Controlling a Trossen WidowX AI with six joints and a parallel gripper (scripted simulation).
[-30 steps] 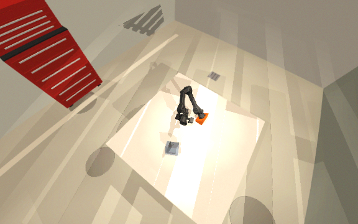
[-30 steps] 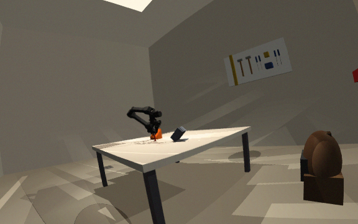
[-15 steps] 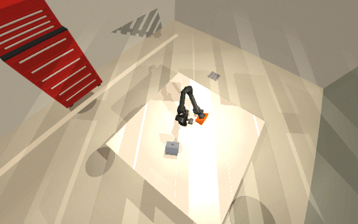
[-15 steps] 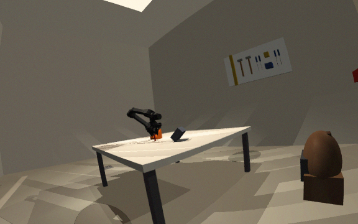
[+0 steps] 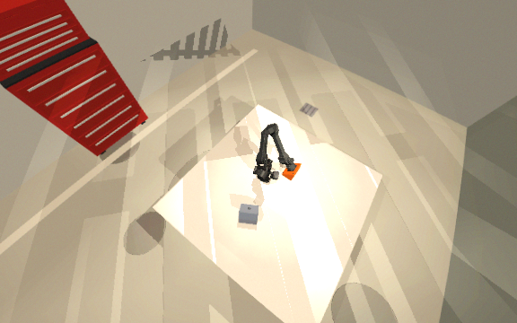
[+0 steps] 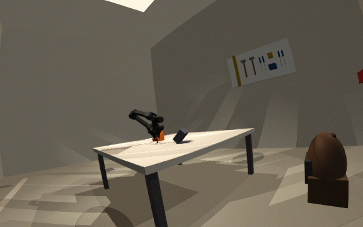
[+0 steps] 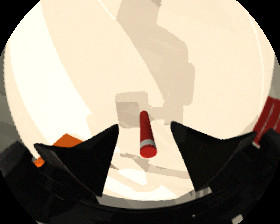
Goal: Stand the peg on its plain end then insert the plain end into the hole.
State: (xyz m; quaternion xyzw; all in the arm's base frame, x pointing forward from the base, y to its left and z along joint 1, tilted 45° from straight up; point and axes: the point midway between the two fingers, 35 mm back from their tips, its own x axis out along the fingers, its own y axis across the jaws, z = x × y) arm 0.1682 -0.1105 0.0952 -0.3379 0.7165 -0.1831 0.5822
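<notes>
The grey sloped panel lies 29 cm ahead of my gripper tip, 3 cm to the left of it and 2 cm above it. The rest, counted from my gripper tip: red peg 2 cm above.
</notes>
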